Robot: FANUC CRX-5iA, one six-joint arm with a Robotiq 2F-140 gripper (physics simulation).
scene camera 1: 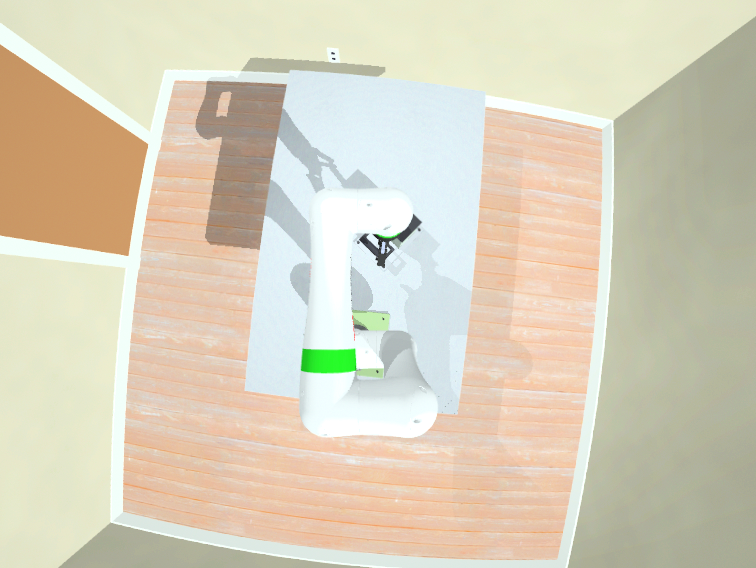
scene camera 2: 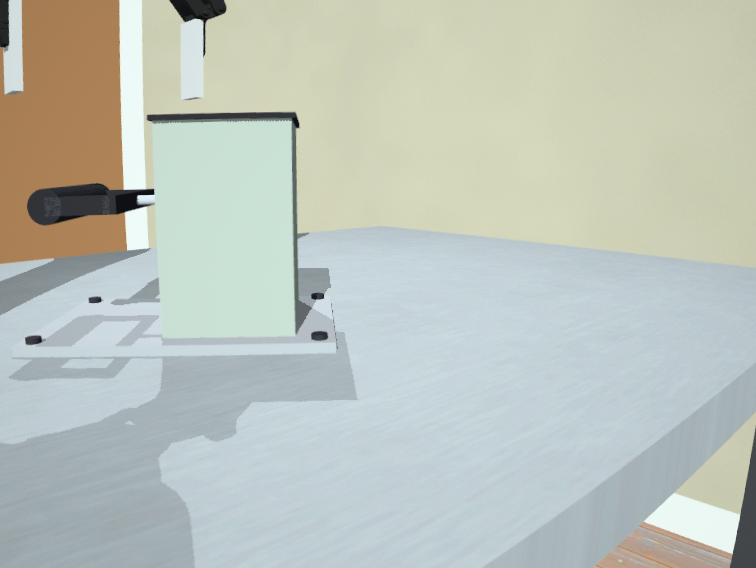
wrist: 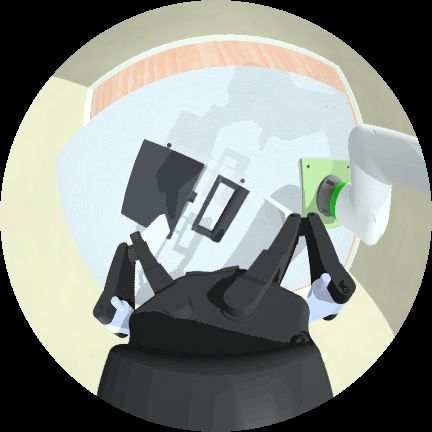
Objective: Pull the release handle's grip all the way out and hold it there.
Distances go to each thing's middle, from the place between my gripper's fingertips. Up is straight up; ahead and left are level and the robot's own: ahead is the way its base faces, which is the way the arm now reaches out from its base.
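Looking at the pale base plate (wrist: 213, 168), I find my gripper now 60 mm short of it, 10 mm to the left of it and 190 mm above it.
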